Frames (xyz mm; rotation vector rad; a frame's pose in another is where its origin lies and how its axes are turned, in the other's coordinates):
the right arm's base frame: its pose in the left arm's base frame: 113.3 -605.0 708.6 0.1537 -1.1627 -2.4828
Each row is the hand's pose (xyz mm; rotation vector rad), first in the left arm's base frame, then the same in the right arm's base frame.
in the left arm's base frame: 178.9 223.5 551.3 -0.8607 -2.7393 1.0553
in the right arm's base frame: -397.0 -578.2 472.8 2.6623 -1.1787 0.8183
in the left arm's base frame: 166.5 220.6 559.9 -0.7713 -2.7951 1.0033
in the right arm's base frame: -384.0 -573.7 479.5 2.6634 -1.1011 0.7500
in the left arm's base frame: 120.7 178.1 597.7 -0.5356 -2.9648 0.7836
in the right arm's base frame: -322.7 -534.4 485.7 2.6037 -0.9113 0.5293
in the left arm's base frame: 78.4 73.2 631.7 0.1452 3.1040 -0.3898
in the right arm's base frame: -240.4 -460.8 443.8 2.4490 -0.6143 0.2491
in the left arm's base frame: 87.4 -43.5 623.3 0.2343 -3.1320 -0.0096
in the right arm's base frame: -203.2 -397.0 352.6 2.2485 -0.3254 0.0589
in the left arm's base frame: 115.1 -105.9 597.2 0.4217 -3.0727 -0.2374
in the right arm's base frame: -205.7 -372.3 283.8 2.1143 -0.1744 -0.0081
